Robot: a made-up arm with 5 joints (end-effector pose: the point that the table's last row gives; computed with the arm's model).
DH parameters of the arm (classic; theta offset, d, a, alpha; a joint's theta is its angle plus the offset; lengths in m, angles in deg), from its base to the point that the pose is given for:
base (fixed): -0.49 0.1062 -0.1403 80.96
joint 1: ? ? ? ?
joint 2: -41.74 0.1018 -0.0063 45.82
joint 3: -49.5 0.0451 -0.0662 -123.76
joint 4: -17.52 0 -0.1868 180
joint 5: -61.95 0 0.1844 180
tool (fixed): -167.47 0.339 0 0
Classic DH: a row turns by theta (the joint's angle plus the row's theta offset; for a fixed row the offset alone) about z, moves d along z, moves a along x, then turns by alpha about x.
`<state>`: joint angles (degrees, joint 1 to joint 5).
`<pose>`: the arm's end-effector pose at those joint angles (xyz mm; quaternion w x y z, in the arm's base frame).
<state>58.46 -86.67 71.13 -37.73 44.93</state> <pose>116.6 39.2 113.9 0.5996 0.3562 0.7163 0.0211</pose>
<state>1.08 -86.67 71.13 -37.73 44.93</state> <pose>9.7 5.2 -105.9 0.1866 0.3789 0.8857 -0.1927</pose>
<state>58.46 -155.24 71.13 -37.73 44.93</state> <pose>-111.3 -167.8 289.6 0.6661 0.4554 0.3827 -0.4500</pose>
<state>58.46 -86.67 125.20 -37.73 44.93</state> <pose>26.7 210.7 -24.0 0.3539 0.0309 0.9287 0.1060</pose>
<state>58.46 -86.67 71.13 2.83 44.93</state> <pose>116.1 60.5 82.2 0.5551 0.5824 0.5484 0.2276</pose>
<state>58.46 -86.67 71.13 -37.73 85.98</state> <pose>167.2 157.8 103.9 0.5690 0.0824 0.7957 -0.1905</pose>
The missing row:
joint 1: -89.92 -0.1156 -0.0932 -90.49
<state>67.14 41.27 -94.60 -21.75 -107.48</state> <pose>58.7 391.8 -140.8 0.0131 0.5037 -0.8537 0.1315</pose>
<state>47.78 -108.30 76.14 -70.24 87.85</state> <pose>125.5 27.4 21.1 0.3398 -0.1381 0.7979 -0.4783</pose>
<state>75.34 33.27 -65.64 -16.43 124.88</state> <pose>188.7 170.5 103.3 0.2919 0.4614 0.8315 0.1025</pose>
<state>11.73 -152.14 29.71 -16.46 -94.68</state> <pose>-105.7 -360.8 110.7 0.7384 0.3591 -0.2115 0.5302</pose>
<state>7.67 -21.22 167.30 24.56 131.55</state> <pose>-319.7 310.5 467.9 0.0892 0.4160 -0.5653 -0.7067</pose>
